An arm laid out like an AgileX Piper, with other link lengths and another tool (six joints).
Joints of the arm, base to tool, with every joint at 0 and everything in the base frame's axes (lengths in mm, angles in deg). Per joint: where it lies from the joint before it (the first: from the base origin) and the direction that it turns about. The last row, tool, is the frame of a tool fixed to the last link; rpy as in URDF.
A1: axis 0 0 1 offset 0 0 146.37
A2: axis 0 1 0 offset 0 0 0
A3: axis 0 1 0 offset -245.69 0 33.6
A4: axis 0.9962 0 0.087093 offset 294.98 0 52.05
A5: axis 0 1 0 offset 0 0 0
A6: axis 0.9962 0 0.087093 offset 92.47 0 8.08
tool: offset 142.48 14 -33.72 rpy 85.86 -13.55 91.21
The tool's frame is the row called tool.
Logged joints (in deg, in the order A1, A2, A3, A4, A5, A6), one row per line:
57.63, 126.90, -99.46, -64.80, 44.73, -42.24
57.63, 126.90, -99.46, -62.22, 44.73, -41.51
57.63, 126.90, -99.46, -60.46, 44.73, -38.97
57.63, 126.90, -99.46, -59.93, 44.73, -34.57
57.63, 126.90, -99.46, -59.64, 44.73, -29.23
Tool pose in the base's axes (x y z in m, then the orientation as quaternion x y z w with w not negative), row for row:
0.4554, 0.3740, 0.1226, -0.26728, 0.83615, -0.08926, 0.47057
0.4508, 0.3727, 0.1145, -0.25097, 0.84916, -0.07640, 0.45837
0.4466, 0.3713, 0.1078, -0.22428, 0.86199, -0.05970, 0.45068
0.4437, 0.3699, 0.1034, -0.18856, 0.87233, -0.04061, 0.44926
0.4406, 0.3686, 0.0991, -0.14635, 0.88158, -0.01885, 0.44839
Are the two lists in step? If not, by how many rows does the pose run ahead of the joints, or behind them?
They are in step.
